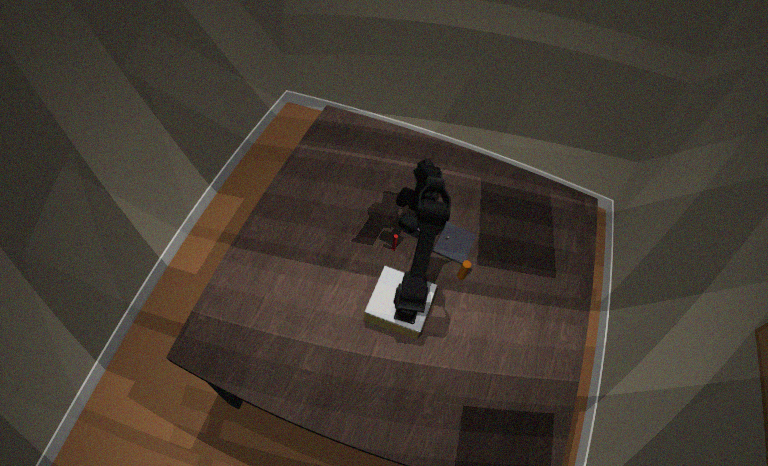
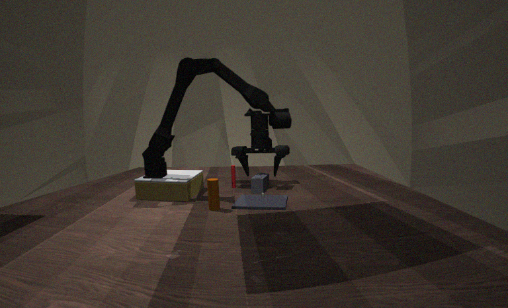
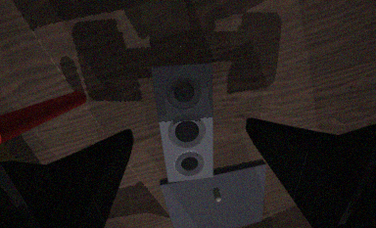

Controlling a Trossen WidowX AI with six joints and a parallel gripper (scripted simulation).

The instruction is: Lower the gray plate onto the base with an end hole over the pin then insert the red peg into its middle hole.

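Right now my gripper tip is 1 cm above the gray plate. From my gripper tip the other things lie so: red peg (10 cm behind, 5 cm to the left, 1 cm below); then orange cylinder (13 cm behind, 20 cm to the right, 1 cm below); then dark base (14 cm to the right, 4 cm below).
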